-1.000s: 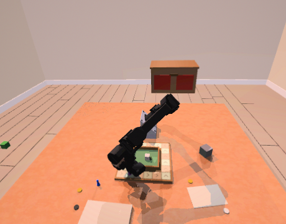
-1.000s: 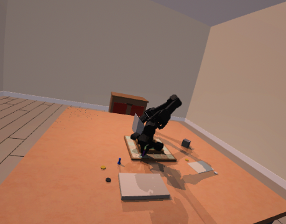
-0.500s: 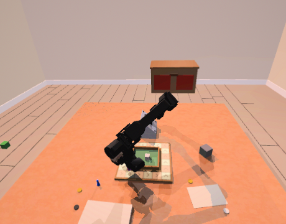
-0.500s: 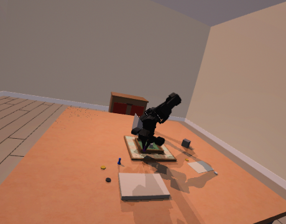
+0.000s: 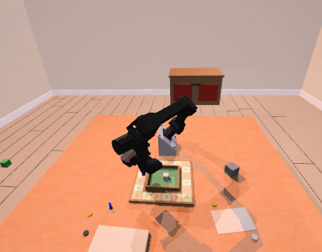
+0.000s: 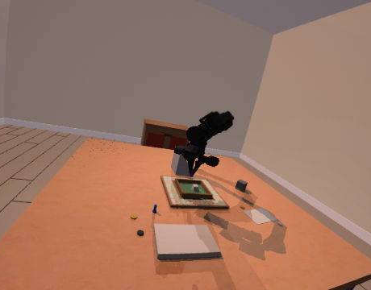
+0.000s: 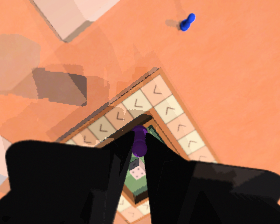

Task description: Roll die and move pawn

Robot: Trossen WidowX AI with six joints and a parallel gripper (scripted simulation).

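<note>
The white die is 100 mm behind my gripper tip, 90 mm to the left of it and 120 mm below it. Also, from my gripper tip: purple pawn (10 mm above); green dice tray (100 mm behind, 80 mm to the left, 140 mm below); blue pawn (50 mm ahead, 150 mm to the right, 130 mm below).
</note>
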